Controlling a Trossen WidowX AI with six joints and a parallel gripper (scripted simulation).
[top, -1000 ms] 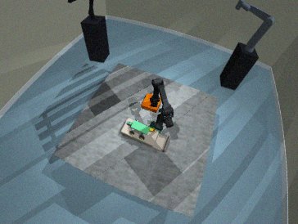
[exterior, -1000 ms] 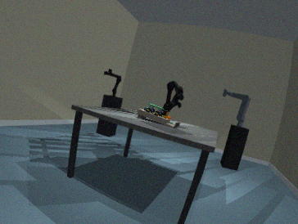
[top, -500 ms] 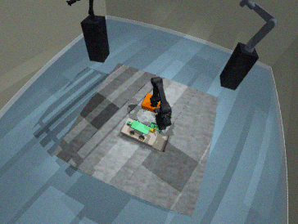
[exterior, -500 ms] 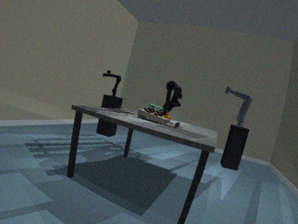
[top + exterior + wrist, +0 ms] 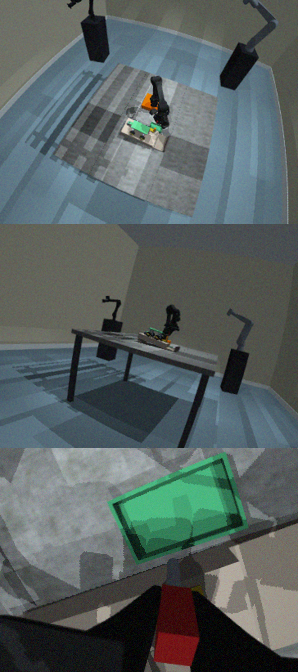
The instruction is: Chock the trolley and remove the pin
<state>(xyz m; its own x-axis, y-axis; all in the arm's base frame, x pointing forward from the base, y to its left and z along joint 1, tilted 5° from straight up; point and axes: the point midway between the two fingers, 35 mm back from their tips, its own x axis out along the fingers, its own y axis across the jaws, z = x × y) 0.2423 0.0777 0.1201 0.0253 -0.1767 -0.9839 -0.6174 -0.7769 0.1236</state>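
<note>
The green tray lies 2 cm behind my gripper tip and 14 cm below it. Also, from my gripper tip: yellow chock: 5 cm ahead, 3 cm to the right, 5 cm below; then stop pin: right at my gripper tip; then green trolley: 9 cm ahead, 13 cm to the right, 2 cm below.
</note>
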